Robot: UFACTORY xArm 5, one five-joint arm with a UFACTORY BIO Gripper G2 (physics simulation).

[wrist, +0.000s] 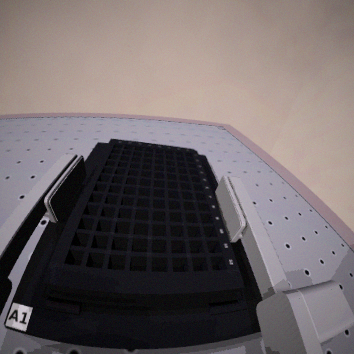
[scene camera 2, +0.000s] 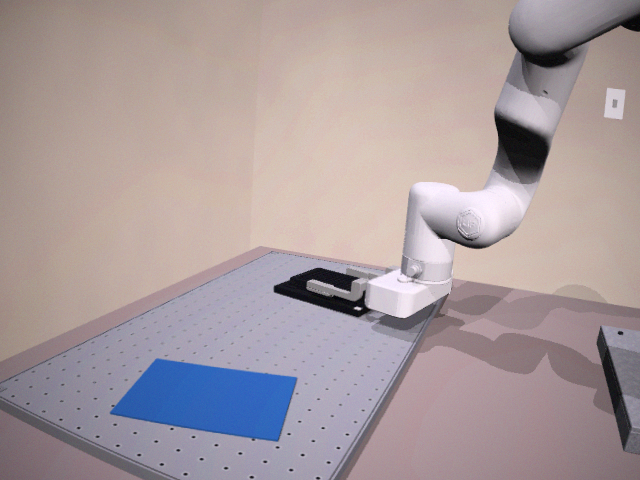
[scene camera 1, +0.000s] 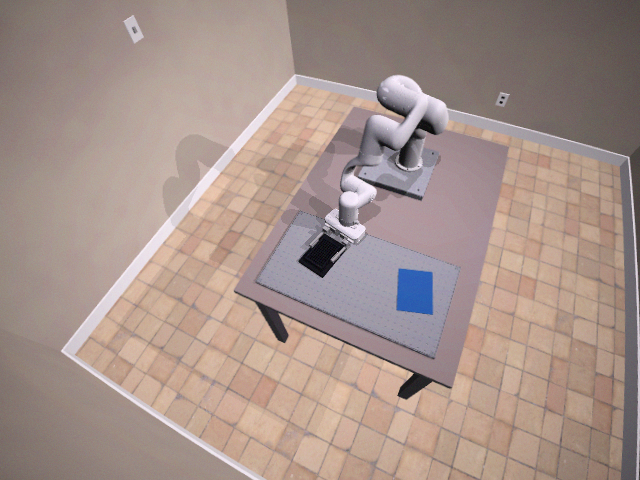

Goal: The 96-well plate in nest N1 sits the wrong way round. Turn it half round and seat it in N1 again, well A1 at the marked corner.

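The black 96-well plate (scene camera 1: 327,248) (scene camera 2: 316,275) (wrist: 145,220) lies flat in the black nest N1 (scene camera 1: 313,267) (scene camera 2: 310,300) (wrist: 140,330). A white A1 label (scene camera 2: 357,308) (wrist: 19,317) marks the nest's near left corner in the wrist view. Small white marks run along the plate's right and far edges there; no plate marks show along the label's side. My gripper (scene camera 1: 322,253) (scene camera 2: 328,277) (wrist: 149,198) is part open, one finger along each long side of the plate, low and very close to it, without a grip. Whether the pads touch the plate is hard to tell.
A flat blue rectangle (scene camera 1: 414,291) (scene camera 2: 206,398) lies at the other end of the grey perforated board (scene camera 1: 361,304) (scene camera 2: 93,356). The board lies on the brownish table (scene camera 1: 439,217) (scene camera 2: 465,403). The arm's base plate (scene camera 1: 392,183) (scene camera 2: 620,372) stands behind the board.
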